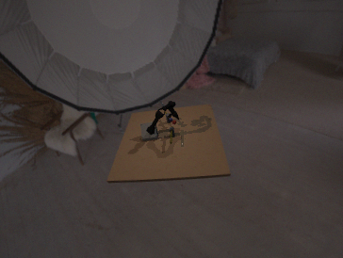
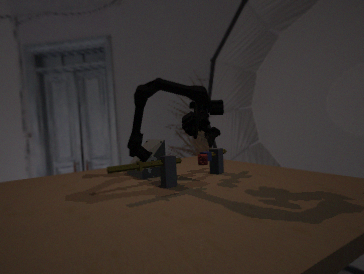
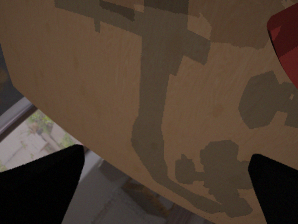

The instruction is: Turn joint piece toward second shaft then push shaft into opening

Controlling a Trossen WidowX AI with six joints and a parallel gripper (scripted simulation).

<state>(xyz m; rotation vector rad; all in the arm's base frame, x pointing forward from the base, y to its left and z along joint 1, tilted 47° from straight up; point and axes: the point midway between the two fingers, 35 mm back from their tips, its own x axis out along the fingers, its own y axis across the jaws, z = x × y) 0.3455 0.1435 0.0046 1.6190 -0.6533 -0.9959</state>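
My gripper tip is now 80 mm above the red joint piece, 70 mm past it and 50 mm to the right of it.
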